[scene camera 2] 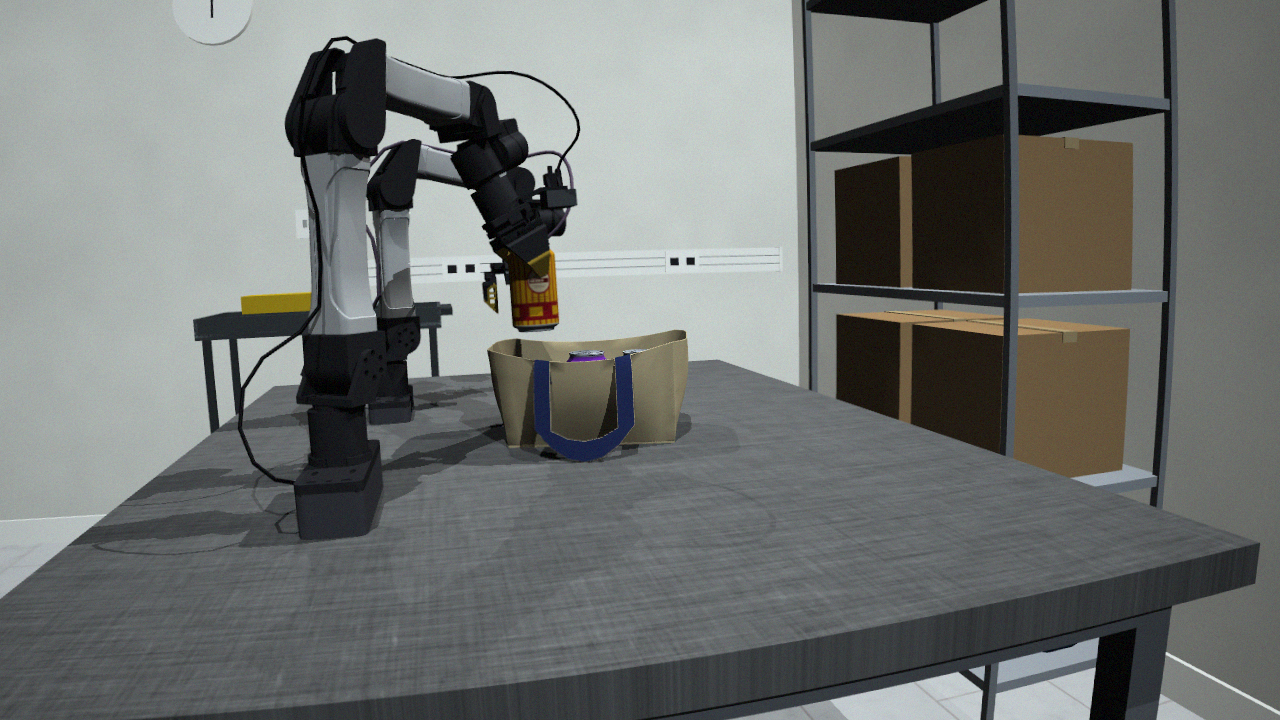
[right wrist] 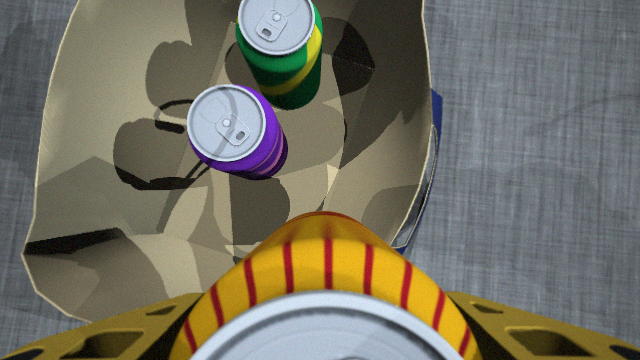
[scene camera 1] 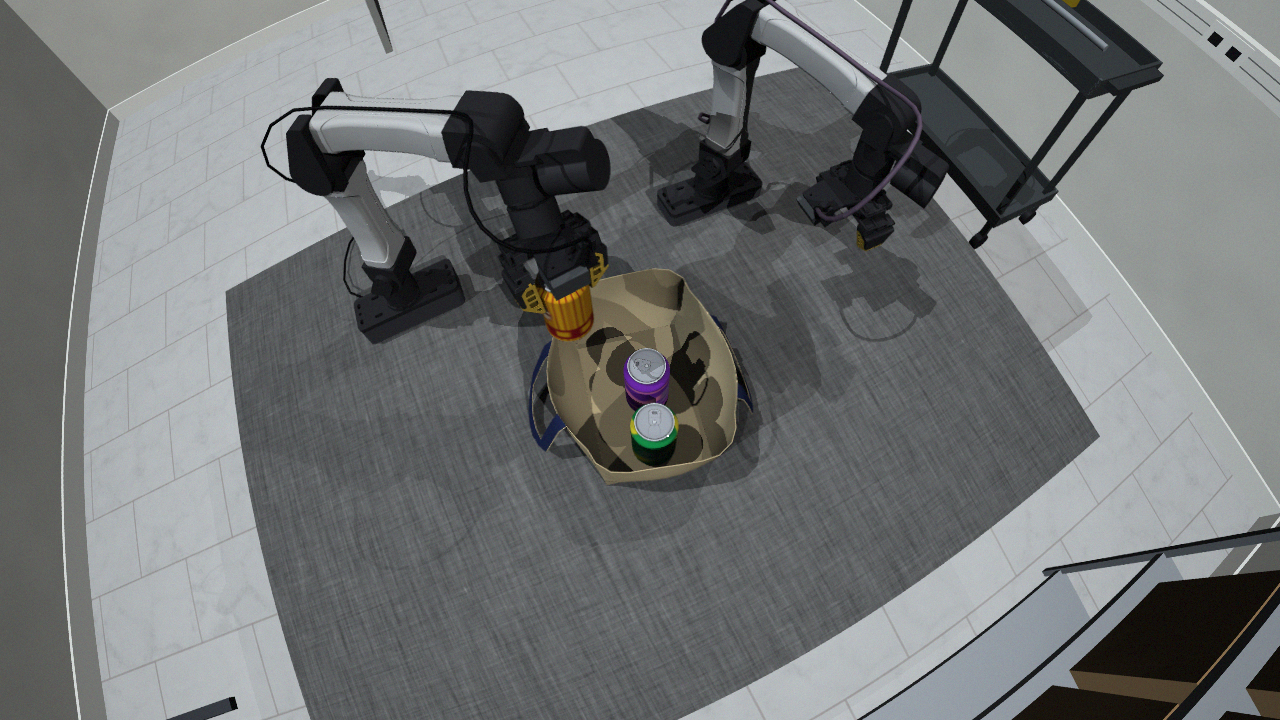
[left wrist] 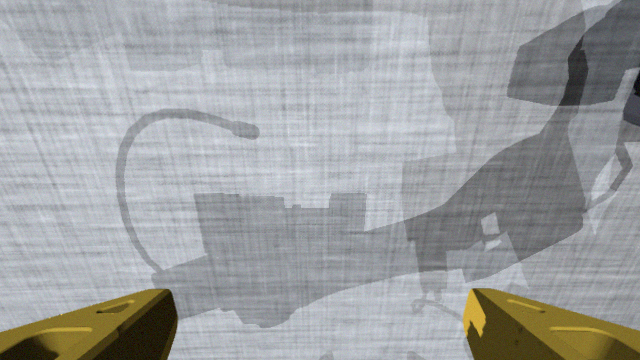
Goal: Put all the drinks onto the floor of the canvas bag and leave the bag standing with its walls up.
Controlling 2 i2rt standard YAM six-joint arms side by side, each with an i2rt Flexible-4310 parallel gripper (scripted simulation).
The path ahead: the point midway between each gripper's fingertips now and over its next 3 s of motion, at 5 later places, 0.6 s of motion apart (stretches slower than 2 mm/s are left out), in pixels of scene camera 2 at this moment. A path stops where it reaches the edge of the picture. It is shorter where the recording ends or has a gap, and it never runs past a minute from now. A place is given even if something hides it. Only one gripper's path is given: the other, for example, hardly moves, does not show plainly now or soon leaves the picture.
My right gripper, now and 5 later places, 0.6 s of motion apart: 538, 275; 539, 273; 531, 274; 524, 274; 525, 271; 525, 275
